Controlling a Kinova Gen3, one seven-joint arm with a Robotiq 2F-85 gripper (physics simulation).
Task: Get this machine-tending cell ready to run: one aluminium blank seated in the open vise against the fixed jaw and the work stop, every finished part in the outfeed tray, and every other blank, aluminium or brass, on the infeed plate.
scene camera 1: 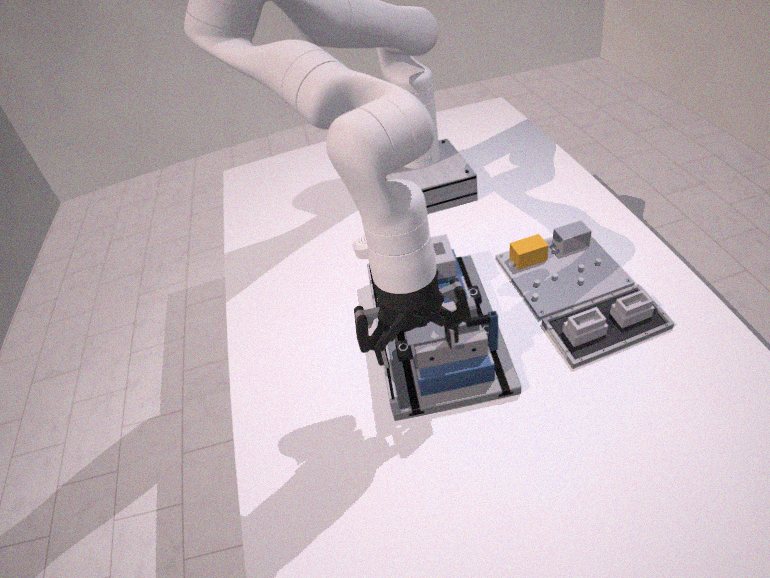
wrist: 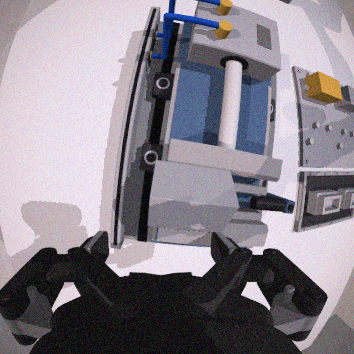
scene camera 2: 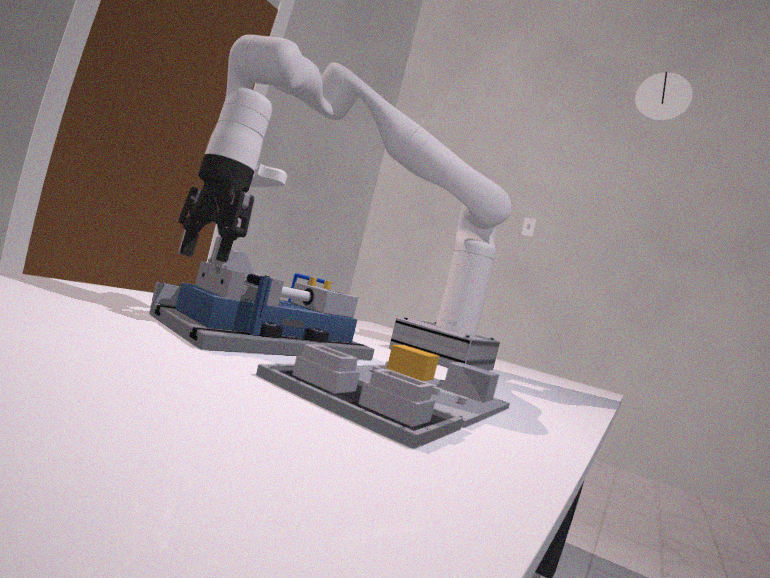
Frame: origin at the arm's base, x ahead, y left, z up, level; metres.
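Seen in the pictures: gripper, fingertip midpoint: [scene camera 1: 418, 353] [wrist: 159, 243] [scene camera 2: 200, 260]; arm's base, origin of the base link: [scene camera 2: 455, 330].
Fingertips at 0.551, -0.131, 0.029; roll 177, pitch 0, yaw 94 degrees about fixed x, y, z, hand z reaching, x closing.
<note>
Offsets run from my fingertips to a thing's top centre, as dx, dy, dz. "*": to the spot under its first point.
An aluminium blank {-0.040, +0.021, +0.026} [scene camera 2: 239, 258] [wrist: 192, 195] sits tilted at the vise jaws, overhanging their left end in the wrist view. It lies between the moving jaw [wrist: 220, 157] and fixed jaw [scene camera 1: 454, 355] [scene camera 2: 218, 279] [wrist: 250, 231], apart from the work stop {* -0.030, +0.117, -0.029} [scene camera 1: 493, 330] [scene camera 2: 261, 304] [wrist: 270, 202]. My gripper [scene camera 1: 416, 347] [scene camera 2: 205, 251] [wrist: 159, 243] is open and empty, above the fixed-jaw end. A brass blank {-0.218, +0.251, -0.053} [scene camera 1: 528, 251] [scene camera 2: 412, 362] [wrist: 324, 87] and another aluminium blank {-0.228, +0.342, -0.053} [scene camera 1: 572, 239] [scene camera 2: 470, 381] are on the infeed plate {-0.175, +0.301, -0.089} [scene camera 1: 559, 298] [wrist: 320, 155]. Two finished parts {* -0.012, +0.260, -0.058} [scene camera 1: 585, 327] {* -0.021, +0.346, -0.062} [scene camera 1: 631, 311] are in the outfeed tray [scene camera 1: 621, 345] [wrist: 299, 200].
The vise's white rod {-0.125, +0.054, -0.011} [wrist: 231, 105] runs to a grey cylinder block {-0.204, +0.059, -0.001} [wrist: 235, 40] with blue hoses {* -0.187, +0.010, +0.010} [wrist: 192, 21]. Black clamps [wrist: 163, 84] [wrist: 150, 157] stand along its left side. Small pegs stand on the infeed plate. The robot's base block [scene camera 1: 450, 180] [scene camera 2: 444, 342] is behind the vise.
</note>
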